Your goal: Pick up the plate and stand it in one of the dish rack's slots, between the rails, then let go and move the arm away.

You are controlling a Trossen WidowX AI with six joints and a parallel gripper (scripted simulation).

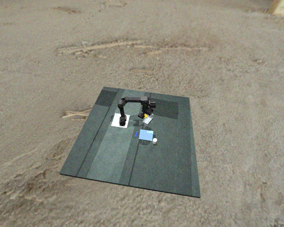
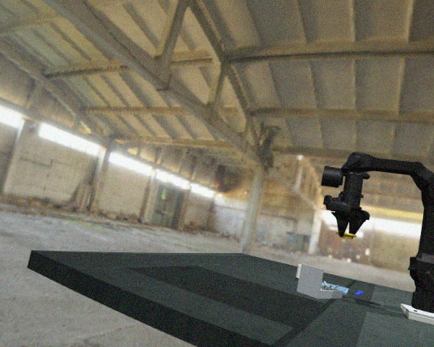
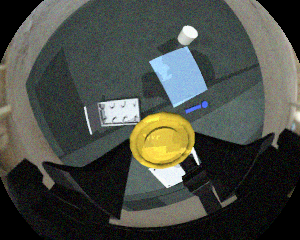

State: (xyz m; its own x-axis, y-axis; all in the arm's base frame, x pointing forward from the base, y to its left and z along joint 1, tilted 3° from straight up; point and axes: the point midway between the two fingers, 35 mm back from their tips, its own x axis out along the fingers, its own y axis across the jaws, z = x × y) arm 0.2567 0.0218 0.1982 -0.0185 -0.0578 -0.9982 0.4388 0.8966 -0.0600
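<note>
My gripper tip is 5 cm short of the grey dish rack, 9 cm to the right of it and 16 cm above it. The rest, counted from my gripper tip: light blue mat (4 cm ahead, 12 cm to the right, 18 cm below); yellow plate (1 cm above); blue spoon (7 cm behind, 13 cm to the right, 18 cm below).
</note>
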